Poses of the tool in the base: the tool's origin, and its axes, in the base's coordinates. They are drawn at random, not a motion.
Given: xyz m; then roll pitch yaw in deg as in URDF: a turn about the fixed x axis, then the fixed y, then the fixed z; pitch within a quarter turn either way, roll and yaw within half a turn.
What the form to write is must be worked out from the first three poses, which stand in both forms.
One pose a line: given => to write
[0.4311 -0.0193 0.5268 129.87 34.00 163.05] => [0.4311 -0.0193 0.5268 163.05 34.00 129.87]
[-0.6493 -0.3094 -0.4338 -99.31 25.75 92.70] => [-0.6493 -0.3094 -0.4338 92.70 25.75 -99.31]
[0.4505 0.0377 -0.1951 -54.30 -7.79 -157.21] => [0.4505 0.0377 -0.1951 -157.21 -7.79 -54.30]
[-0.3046 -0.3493 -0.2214 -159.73 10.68 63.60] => [-0.3046 -0.3493 -0.2214 63.60 10.68 -159.73]
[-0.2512 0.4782 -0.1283 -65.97 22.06 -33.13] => [-0.2512 0.4782 -0.1283 -33.13 22.06 -65.97]
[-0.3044 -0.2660 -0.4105 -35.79 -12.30 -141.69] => [-0.3044 -0.2660 -0.4105 -141.69 -12.30 -35.79]
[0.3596 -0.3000 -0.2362 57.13 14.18 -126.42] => [0.3596 -0.3000 -0.2362 -126.42 14.18 57.13]
